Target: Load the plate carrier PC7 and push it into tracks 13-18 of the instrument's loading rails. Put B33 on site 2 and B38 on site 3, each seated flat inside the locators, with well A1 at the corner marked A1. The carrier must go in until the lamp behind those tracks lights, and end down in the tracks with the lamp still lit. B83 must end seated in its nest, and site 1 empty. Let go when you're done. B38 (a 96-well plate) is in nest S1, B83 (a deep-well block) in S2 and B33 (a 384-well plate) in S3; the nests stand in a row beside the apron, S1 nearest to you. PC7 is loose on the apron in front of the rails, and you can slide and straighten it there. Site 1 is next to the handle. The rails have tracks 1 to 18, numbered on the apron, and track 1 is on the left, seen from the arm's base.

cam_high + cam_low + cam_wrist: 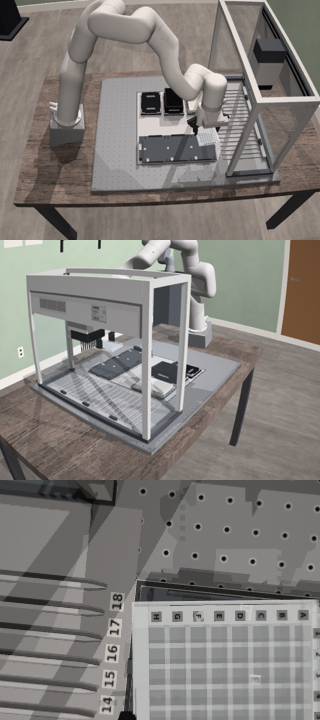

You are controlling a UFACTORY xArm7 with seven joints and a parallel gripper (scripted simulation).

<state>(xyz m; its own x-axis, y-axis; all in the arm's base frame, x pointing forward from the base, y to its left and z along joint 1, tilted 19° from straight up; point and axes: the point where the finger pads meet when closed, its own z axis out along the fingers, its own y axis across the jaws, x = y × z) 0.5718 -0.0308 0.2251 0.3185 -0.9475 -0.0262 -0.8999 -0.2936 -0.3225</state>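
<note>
The dark carrier PC7 lies 110 mm behind my hand, 20 mm to the right of it and 120 mm below it. Round my hand: 96-well plate B38 (10 mm below); then cream 384-well plate B33 (50 mm behind, 250 mm to the left, 120 mm below); then frame post (120 mm ahead, 120 mm to the right, 110 mm above).
</note>
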